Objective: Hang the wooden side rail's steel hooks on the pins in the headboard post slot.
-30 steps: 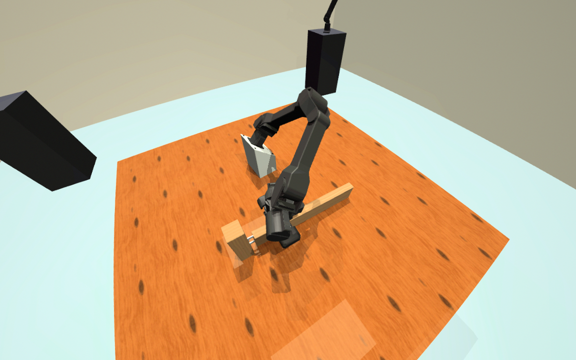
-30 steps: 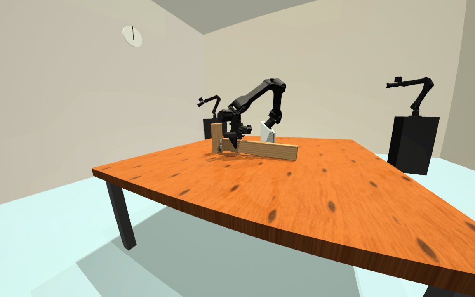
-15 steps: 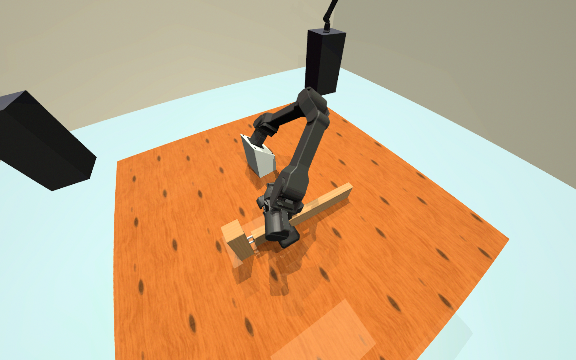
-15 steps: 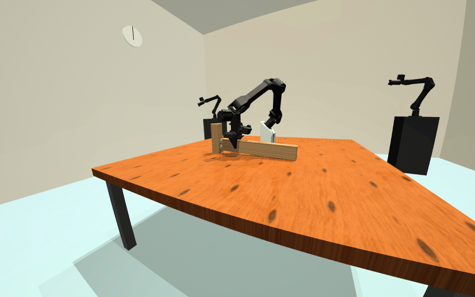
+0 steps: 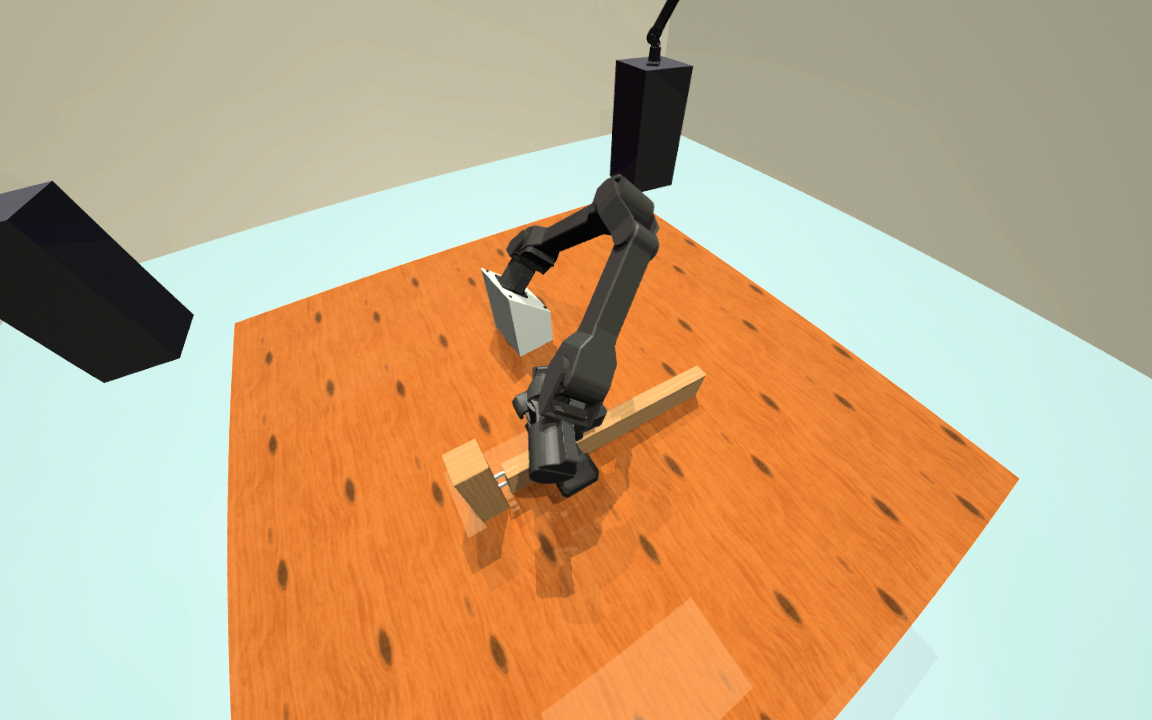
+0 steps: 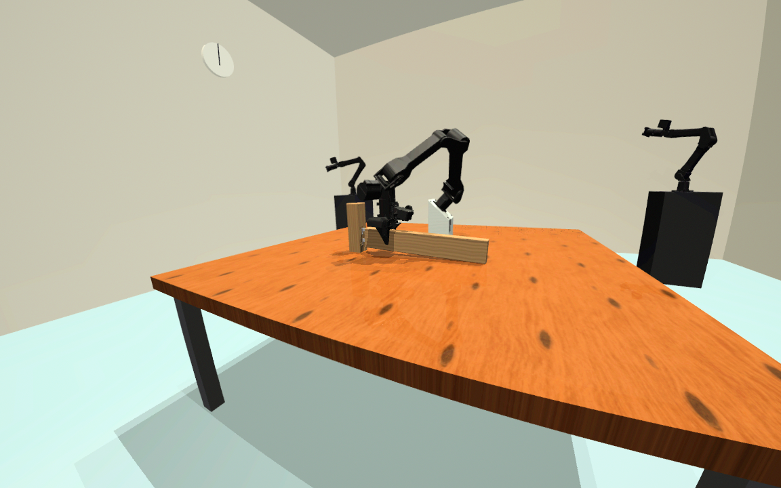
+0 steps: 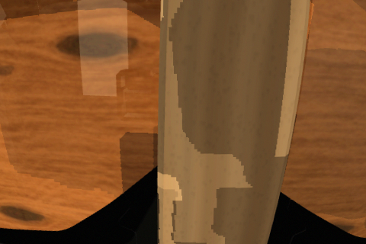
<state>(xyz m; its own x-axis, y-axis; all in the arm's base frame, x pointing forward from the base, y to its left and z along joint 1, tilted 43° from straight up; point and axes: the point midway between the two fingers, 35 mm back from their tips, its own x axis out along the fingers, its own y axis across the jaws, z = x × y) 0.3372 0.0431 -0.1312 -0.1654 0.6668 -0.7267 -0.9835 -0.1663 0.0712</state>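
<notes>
My gripper tip is now 1 cm short of the headboard post, 13 cm to the left of it and 4 cm below it.
</notes>
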